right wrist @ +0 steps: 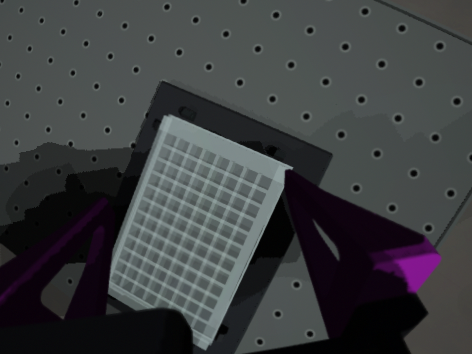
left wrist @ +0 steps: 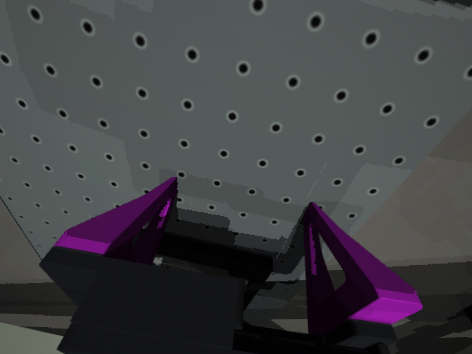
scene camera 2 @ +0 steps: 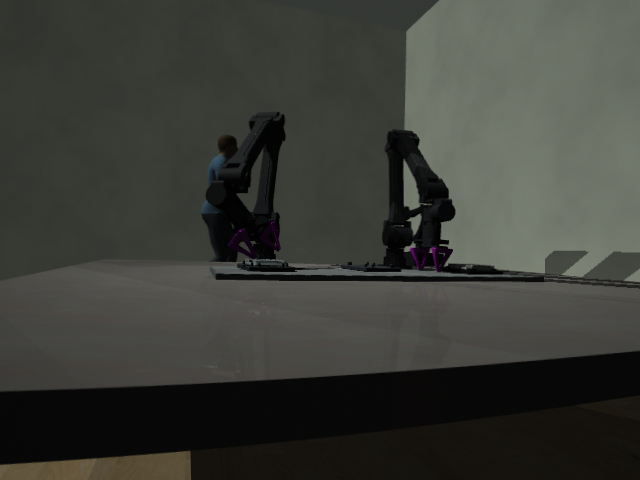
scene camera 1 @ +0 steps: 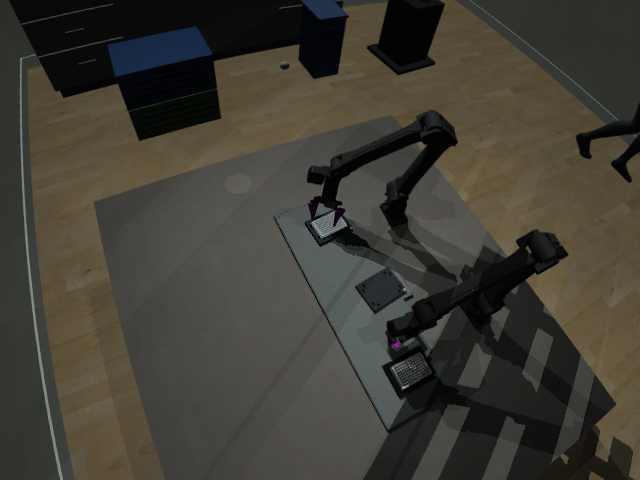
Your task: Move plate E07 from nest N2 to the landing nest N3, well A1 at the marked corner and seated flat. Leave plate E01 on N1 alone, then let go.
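Pale plate E07 [scene camera 1: 330,225] [scene camera 2: 266,262] [right wrist: 195,225] lies on dark nest N2 [scene camera 1: 332,237] [right wrist: 310,160]. My right gripper [scene camera 1: 324,222] [scene camera 2: 266,253] [right wrist: 197,191] is open and low over it, with a finger towards either long side; one fingertip overlaps a plate corner in the right wrist view. I cannot tell if they touch. Bare nest N3 [scene camera 1: 382,290] [scene camera 2: 369,267] is in the middle. Plate E01 [scene camera 1: 411,370] [scene camera 2: 478,267] sits on N1 [scene camera 1: 405,359]. My left gripper [scene camera 1: 395,345] [scene camera 2: 430,269] [left wrist: 242,196] is open, low over the board between N3 and N1. Plate labels are unreadable.
A long perforated board [scene camera 1: 330,289] [left wrist: 210,82] bears the nests on the grey table [scene camera 1: 206,310] [scene camera 2: 310,330]. The forearm of my left arm [scene camera 1: 473,289] reaches past N3. A person [scene camera 2: 214,180] stands behind the right arm in scene camera 2.
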